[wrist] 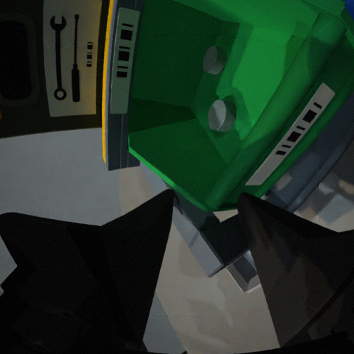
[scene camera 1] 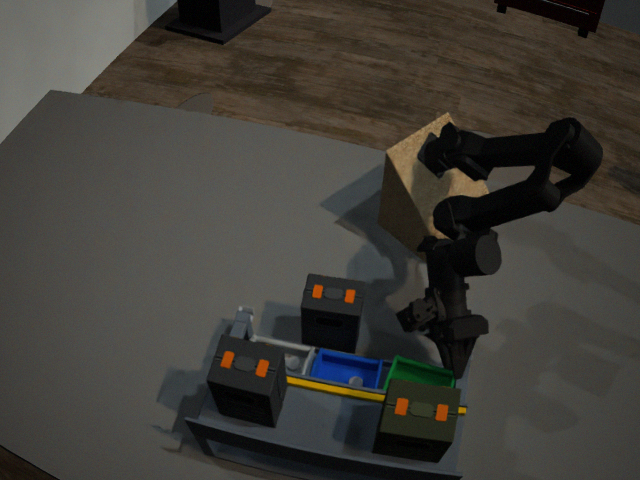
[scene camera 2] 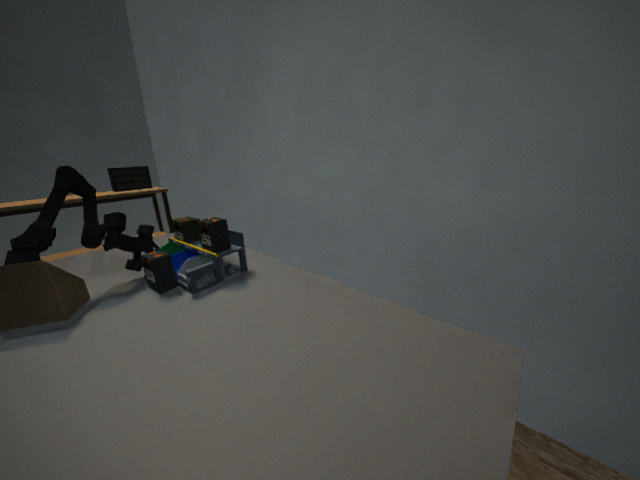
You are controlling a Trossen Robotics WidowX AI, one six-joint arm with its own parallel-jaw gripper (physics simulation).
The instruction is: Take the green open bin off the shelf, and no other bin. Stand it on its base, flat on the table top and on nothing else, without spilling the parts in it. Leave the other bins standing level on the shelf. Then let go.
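Places are measured from the arm's base along level axes (x ahead, y left, z up), in centimetres.
Pixels of known places: gripper, fingertip midpoint: (scene camera 1: 454, 376); arm's base, origin of the base link: (scene camera 1: 435, 155) (scene camera 2: 19, 272).
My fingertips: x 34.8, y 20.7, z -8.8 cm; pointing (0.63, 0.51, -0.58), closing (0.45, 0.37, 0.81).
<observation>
Ahead of a thing's pixels: the offset from my fingertips to its top centre.
The green open bin {dz +3.1, dx +6.6, dy -3.8 cm} (scene camera 1: 421, 374) (scene camera 2: 171, 248) (wrist: 172, 169) sits at the end of the grey shelf (scene camera 1: 315, 421) (scene camera 2: 235, 238), beside the blue bin {dz +1.3, dx +9.4, dy -14.7 cm} (scene camera 1: 336, 365) (scene camera 2: 180, 258). Two round grey parts lie in it in the wrist view. My gripper (scene camera 1: 458, 372) (scene camera 2: 156, 246) (wrist: 205, 197) is at the bin's near corner, its fingertips on either side of that corner, partly closed on it. The bin still appears to stand in the shelf; its underside is hidden. A grey bin {dz +1.3, dx +12.9, dy -25.3 cm} (scene camera 1: 297, 350) is on the blue bin's other side. The blue bin holds a round part.
A yellow strip {dz +4.4, dx +12.5, dy -13.7 cm} (scene camera 1: 336, 387) runs along the shelf behind the bins. An olive case {dz +12.9, dx +13.5, dy -1.5 cm} (scene camera 1: 418, 428) (scene camera 2: 186, 229) and a dark case {dz +15.4, dx +20.2, dy -23.6 cm} (scene camera 1: 248, 382) (scene camera 2: 215, 235) stand on the shelf. Another dark case {dz +6.3, dx -0.4, dy -22.4 cm} (scene camera 1: 330, 315) (scene camera 2: 159, 273) stands before it. A wooden block (scene camera 1: 400, 206) (scene camera 2: 41, 299) is near the arm.
</observation>
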